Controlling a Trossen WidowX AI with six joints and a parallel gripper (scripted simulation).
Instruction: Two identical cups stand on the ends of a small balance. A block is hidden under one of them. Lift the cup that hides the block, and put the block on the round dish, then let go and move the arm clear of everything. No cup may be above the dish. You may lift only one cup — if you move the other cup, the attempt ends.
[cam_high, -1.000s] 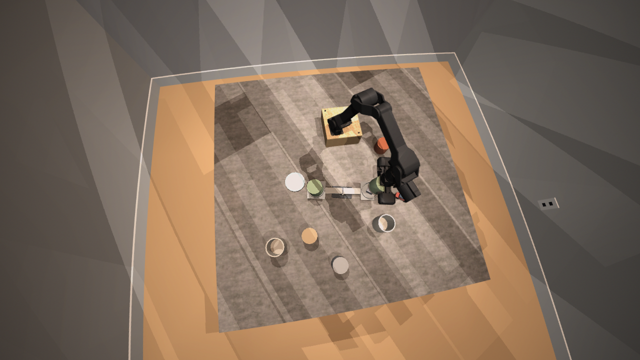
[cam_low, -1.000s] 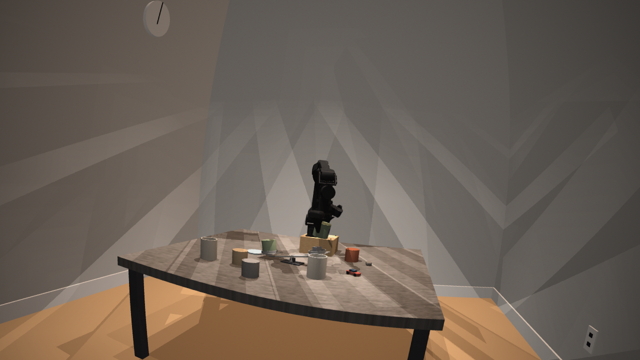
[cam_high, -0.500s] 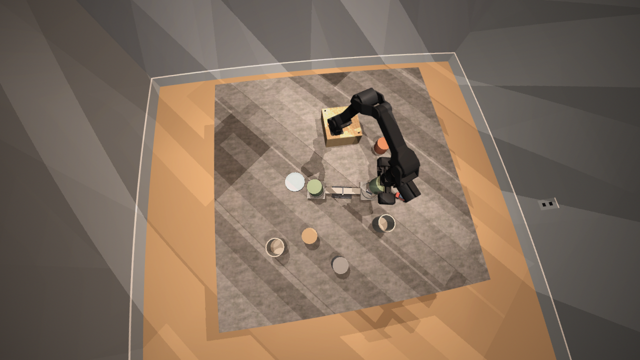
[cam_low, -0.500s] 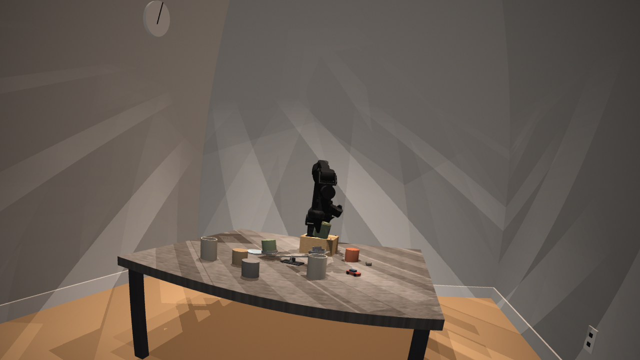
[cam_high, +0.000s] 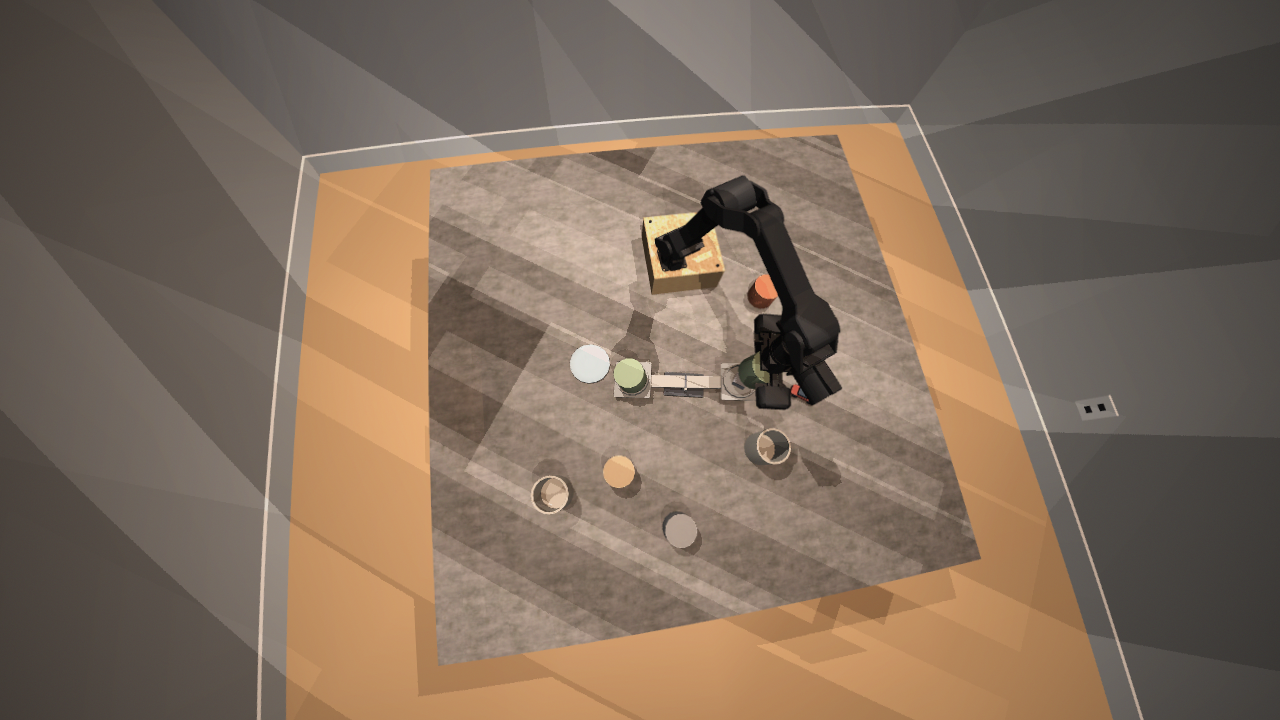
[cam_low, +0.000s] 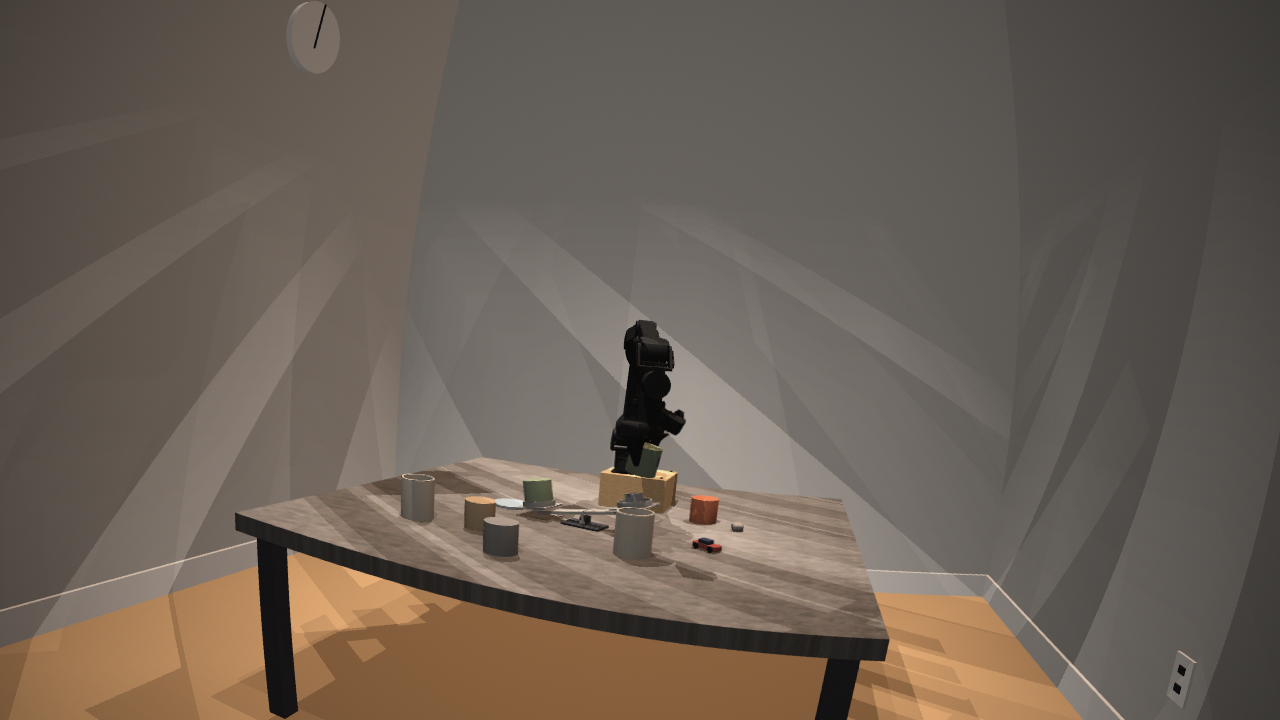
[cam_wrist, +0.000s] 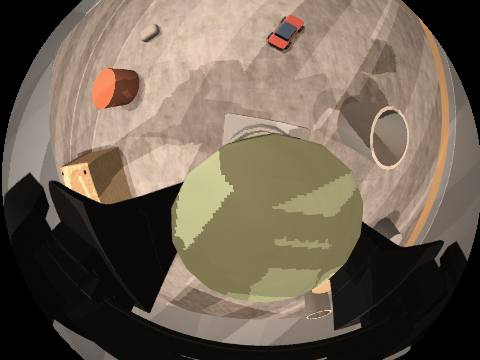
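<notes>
Right now my gripper tip is 1 cm to the left of the grey block and 8 cm above it. The rest, counted from my gripper tip: red toy car: 6 cm ahead, 17 cm to the left, 16 cm below; then small stone: 16 cm behind, 23 cm to the left, 16 cm below; then orange-red cylinder: 23 cm behind, 12 cm to the left, 13 cm below.
</notes>
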